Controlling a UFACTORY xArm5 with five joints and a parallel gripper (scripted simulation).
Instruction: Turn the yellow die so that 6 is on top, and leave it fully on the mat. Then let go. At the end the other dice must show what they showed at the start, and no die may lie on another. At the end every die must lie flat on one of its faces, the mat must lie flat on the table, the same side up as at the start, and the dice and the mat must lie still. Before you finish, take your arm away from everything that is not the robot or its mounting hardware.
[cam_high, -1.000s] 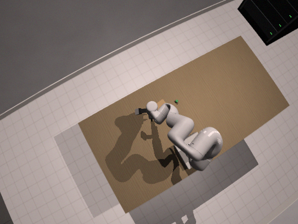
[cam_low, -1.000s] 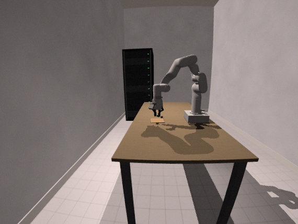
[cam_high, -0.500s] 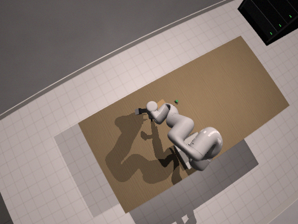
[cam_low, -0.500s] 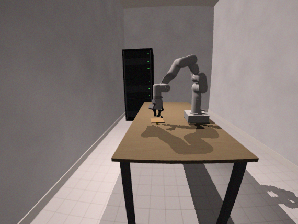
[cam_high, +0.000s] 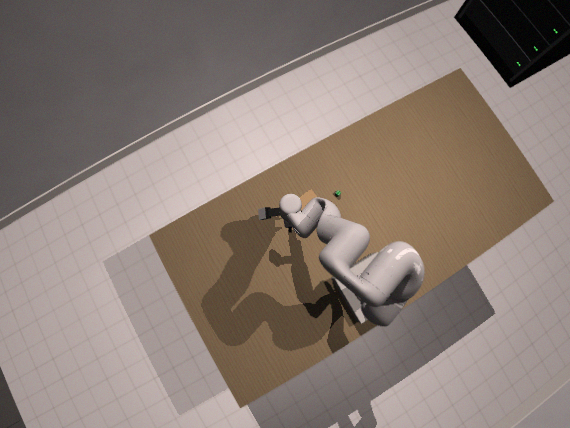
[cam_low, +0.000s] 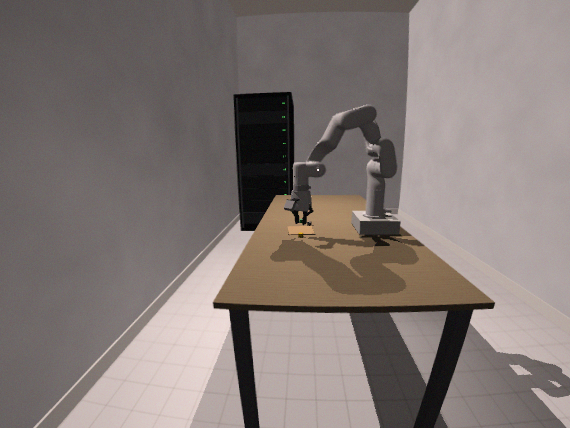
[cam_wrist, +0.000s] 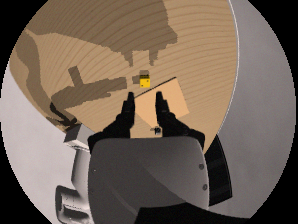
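Right now the yellow die is 80 mm below my hand. From my hand the other things lie so: green die: 40 mm behind, 260 mm to the right, 80 mm below; black die: 80 mm behind, 200 mm to the right, 80 mm below; tan mat: 10 mm behind, 100 mm to the right, 90 mm below.
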